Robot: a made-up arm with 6 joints.
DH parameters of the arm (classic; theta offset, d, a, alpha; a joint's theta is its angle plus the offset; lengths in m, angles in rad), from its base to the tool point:
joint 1: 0 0.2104 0 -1.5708
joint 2: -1.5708 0 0.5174 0
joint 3: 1.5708 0.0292 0 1.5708
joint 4: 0 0.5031 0 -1.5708
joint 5: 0 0 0 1.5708
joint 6: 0 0.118 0 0
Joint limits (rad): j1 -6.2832..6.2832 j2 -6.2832..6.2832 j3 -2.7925..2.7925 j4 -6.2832..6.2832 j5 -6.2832..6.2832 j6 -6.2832..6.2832
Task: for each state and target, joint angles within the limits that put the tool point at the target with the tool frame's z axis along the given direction. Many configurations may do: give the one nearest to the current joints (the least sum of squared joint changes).
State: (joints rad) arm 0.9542 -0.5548 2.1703 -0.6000 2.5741 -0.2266
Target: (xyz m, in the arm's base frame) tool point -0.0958 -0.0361 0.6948 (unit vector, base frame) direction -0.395 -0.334 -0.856
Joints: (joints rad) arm 0.5667 -1.0062 1.9168 -0.1904 2.7643 -0.2266
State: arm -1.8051 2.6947 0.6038 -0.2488 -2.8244 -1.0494
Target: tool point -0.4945 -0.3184 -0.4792 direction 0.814 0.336 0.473
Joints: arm -2.6389 2.3000 0.1923 0.2335 -3.5780 -1.0494
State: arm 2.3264 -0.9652 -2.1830 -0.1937 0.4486 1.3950
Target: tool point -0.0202 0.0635 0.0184 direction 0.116 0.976 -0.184
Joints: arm 1.4825 -1.5156 -2.7905 0.1335 -0.2230 1.3950
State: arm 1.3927 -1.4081 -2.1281 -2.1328 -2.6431 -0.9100
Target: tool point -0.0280 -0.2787 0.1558 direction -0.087 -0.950 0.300
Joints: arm 1.6399 -0.7589 -2.7722 -2.9430 -2.2590 -0.9100
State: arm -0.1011 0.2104 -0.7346 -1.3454 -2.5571 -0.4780
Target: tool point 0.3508 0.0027 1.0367 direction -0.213 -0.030 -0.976
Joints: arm -0.0611 0.4952 -0.2358 -0.7451 -3.2050 -0.4780
